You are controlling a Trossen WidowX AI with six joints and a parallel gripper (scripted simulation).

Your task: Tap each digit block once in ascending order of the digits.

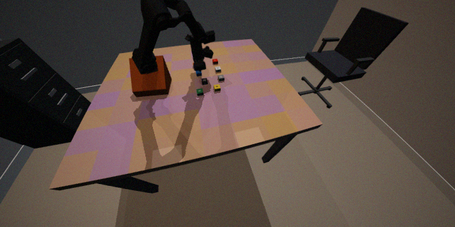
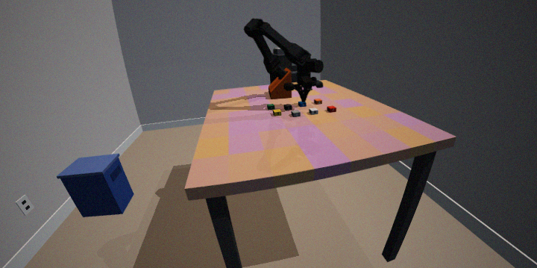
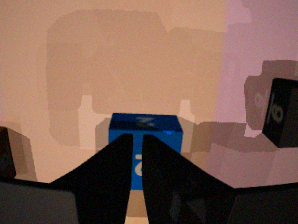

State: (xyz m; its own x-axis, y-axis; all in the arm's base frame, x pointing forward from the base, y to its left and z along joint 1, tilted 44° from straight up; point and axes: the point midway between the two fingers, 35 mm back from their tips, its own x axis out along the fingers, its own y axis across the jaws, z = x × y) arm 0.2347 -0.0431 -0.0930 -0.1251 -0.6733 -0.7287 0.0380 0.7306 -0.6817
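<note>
Right now the blue block is 1 cm below my gripper tip and 1 cm behind it. From my gripper tip the other things lie so: white block 11 cm ahead, 1 cm to the left, 1 cm below; dark block 9 cm to the right, 1 cm below, 1 cm ahead; orange block 9 cm to the left, 2 cm behind, 1 cm below.
</note>
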